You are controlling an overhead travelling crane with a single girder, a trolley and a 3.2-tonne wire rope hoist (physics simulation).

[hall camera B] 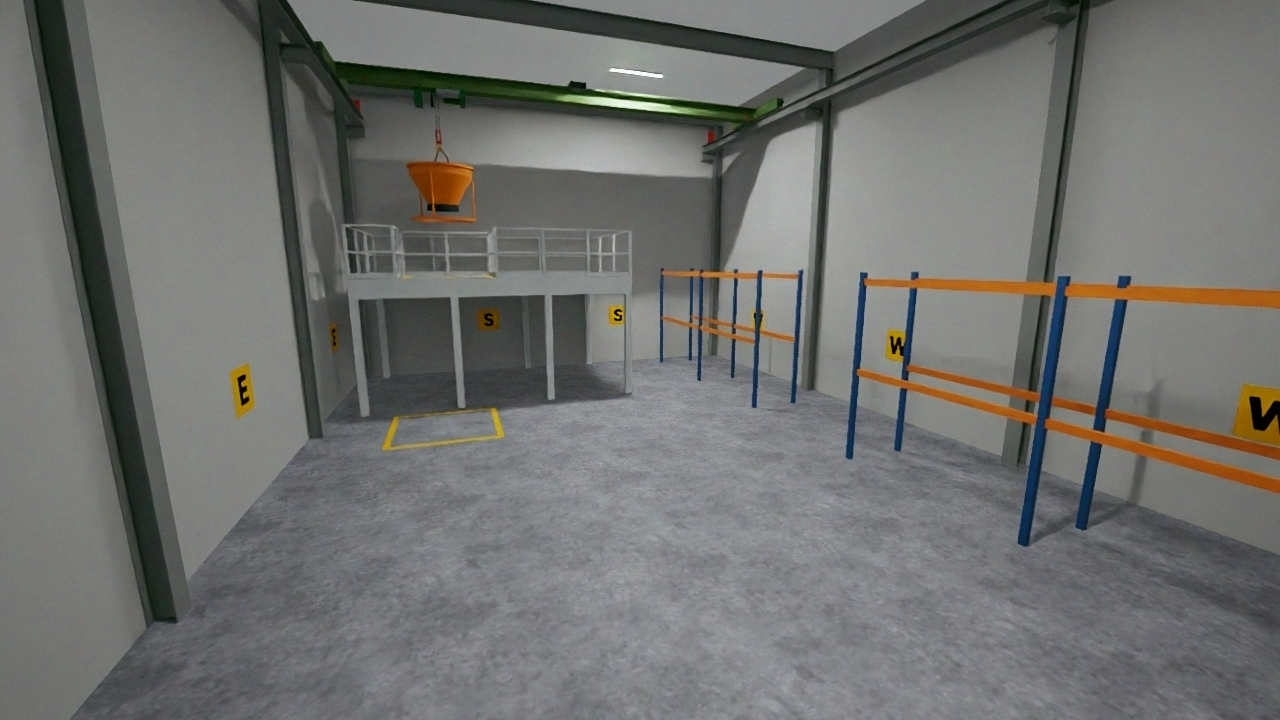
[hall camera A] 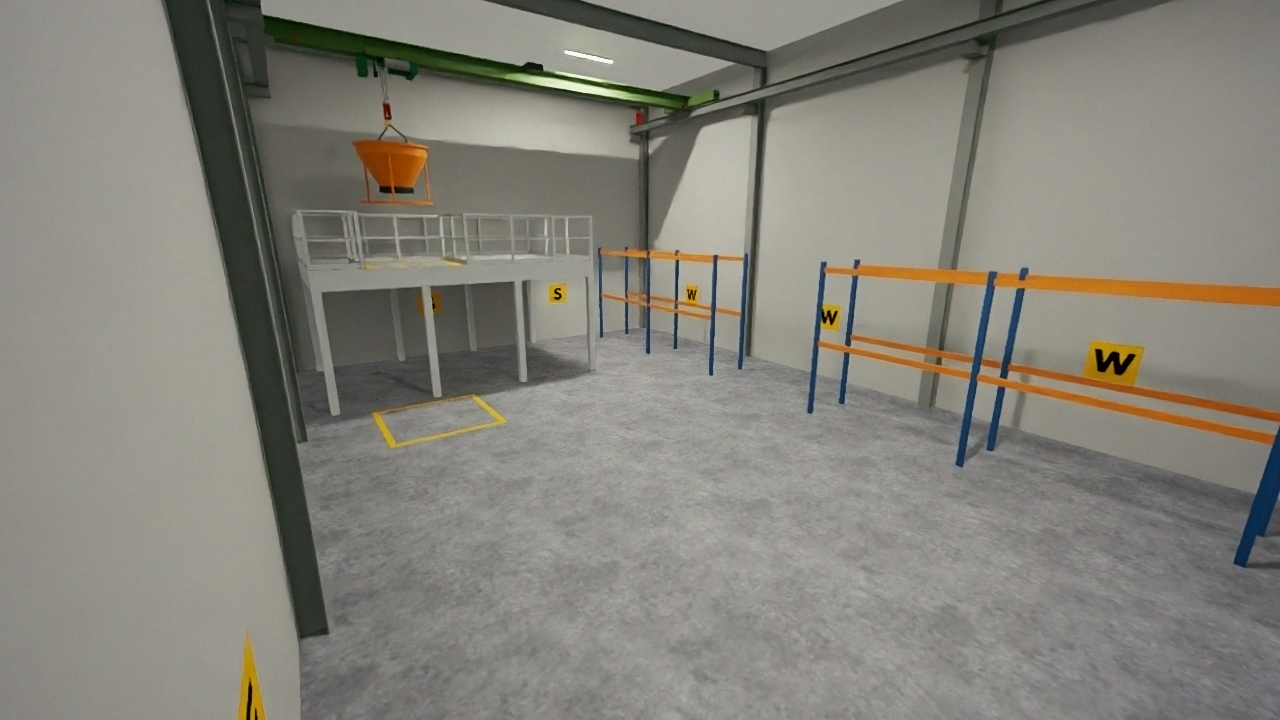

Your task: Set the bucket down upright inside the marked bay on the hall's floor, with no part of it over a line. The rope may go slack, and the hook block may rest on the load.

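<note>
The orange bucket (hall camera A: 391,163) (hall camera B: 440,183) hangs upright in the air, with its round frame at the bottom. My gripper, the hook (hall camera A: 387,123) (hall camera B: 438,150) under the red hook block, is shut on the bucket's bail, and the ropes above are straight. In both views the bucket's frame shows a little higher than the platform's railing. The marked bay (hall camera A: 448,433) (hall camera B: 443,442) is a yellow outline on the floor in front of the platform, far below the bucket's height. How far the bucket is from the bay in depth is hard to tell.
The grey platform (hall camera A: 447,276) (hall camera B: 501,285) has railings and legs, and yellow lines on its deck. The green girder (hall camera A: 483,67) (hall camera B: 510,89) spans above. A far rack (hall camera A: 713,313) (hall camera B: 757,340) and a nearer rack (hall camera A: 973,367) (hall camera B: 1043,411) stand on the right.
</note>
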